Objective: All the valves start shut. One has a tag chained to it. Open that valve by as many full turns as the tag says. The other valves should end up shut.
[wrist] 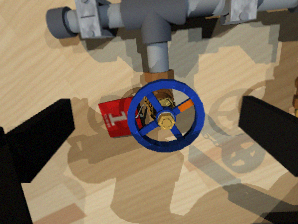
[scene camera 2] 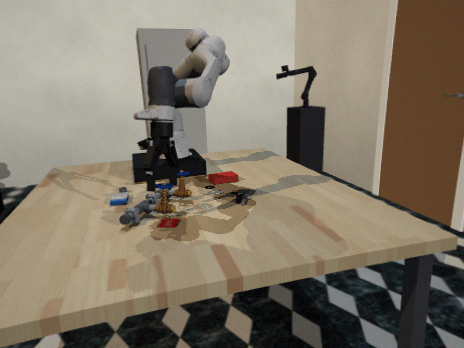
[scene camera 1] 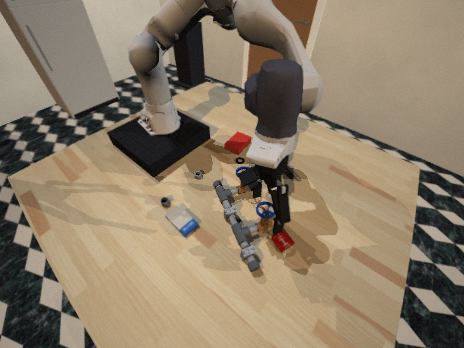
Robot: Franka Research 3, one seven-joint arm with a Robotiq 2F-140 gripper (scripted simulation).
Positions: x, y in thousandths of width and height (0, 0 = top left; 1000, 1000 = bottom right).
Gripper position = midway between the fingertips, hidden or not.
Observation:
In view: the gripper (scene camera 2: 350, 542).
The gripper is seen too in the wrist view (wrist: 529, 502) and in scene camera 1 (scene camera 1: 574, 611).

